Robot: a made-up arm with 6 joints.
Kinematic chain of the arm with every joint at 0, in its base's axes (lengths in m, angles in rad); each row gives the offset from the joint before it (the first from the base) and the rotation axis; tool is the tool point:
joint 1: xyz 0 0 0.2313 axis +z
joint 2: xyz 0 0.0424 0 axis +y
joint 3: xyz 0 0 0.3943 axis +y
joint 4: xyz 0 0 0.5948 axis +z
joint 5: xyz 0 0 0 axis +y
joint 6: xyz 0 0 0.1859 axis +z
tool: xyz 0 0 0
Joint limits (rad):
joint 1: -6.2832..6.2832
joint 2: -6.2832..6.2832
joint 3: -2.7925..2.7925
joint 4: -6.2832..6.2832
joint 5: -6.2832..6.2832
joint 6: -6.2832..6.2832
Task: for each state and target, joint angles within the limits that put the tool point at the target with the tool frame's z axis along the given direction. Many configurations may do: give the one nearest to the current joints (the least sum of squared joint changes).
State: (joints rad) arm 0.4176 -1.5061 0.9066 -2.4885 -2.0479 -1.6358
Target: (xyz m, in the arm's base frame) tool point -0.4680 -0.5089 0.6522 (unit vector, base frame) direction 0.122 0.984 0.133
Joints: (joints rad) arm 1.0039 -1.5439 0.6785 -2.5836 -2.2086 -1.6358
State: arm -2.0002 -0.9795 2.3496 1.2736 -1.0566 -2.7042
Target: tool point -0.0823 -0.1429 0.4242 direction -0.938 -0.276 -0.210
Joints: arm -1.1154 -1.7599 2.7902 1.6694 -1.8227 -2.7042
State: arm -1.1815 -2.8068 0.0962 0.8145 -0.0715 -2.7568
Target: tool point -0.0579 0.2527 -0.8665 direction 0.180 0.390 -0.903
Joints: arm -0.8901 -2.5870 -0.5715 1.0817 0.4517 -2.7568
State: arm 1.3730 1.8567 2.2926 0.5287 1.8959 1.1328
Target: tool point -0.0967 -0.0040 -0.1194 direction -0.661 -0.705 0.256
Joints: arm 1.0346 1.1971 2.3680 0.2122 1.4157 1.1328
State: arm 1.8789 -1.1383 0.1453 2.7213 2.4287 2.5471
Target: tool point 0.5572 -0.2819 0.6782 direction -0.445 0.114 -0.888
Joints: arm 2.7592 -1.2684 0.6794 2.6574 3.0117 2.5471
